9 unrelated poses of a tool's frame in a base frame.
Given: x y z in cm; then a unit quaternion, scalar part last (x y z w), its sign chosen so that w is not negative.
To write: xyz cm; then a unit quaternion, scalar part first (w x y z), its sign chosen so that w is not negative. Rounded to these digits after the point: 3 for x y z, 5 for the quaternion.
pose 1, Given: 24.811 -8.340 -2.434 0.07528 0.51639 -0.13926 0.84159
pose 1, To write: 24.811 -8.340 -2.434 0.84159 0.07528 0.51639 -0.13926
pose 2, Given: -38.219 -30.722 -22.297 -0.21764 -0.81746 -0.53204 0.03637
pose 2, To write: -38.219 -30.722 -22.297 0.03637 -0.21764 -0.81746 -0.53204
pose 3, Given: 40.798 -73.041 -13.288 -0.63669 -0.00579 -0.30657 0.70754
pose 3, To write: 40.798 -73.041 -13.288 0.70754 -0.63669 -0.00579 -0.30657
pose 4, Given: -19.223 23.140 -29.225 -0.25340 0.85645 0.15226 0.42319
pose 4, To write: -19.223 23.140 -29.225 0.42319 -0.25340 0.85645 0.15226
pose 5, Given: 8.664 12.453 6.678 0.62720 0.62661 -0.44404 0.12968
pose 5, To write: 8.664 12.453 6.678 0.12968 0.62720 0.62661 -0.44404
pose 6, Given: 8.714 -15.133 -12.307 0.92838 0.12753 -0.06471 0.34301
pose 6, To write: 8.714 -15.133 -12.307 0.34301 0.92838 0.12753 -0.06471
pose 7, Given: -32.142 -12.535 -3.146 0.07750 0.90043 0.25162 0.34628
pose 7, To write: -32.142 -12.535 -3.146 0.34628 0.07750 0.90043 0.25162
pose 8, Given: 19.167 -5.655 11.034 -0.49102 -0.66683 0.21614 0.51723
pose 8, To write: 19.167 -5.655 11.034 0.51723 -0.49102 -0.66683 0.21614
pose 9, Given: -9.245 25.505 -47.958 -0.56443 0.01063 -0.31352 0.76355
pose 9, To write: -9.245 25.505 -47.958 0.76355 -0.56443 0.01063 -0.31352
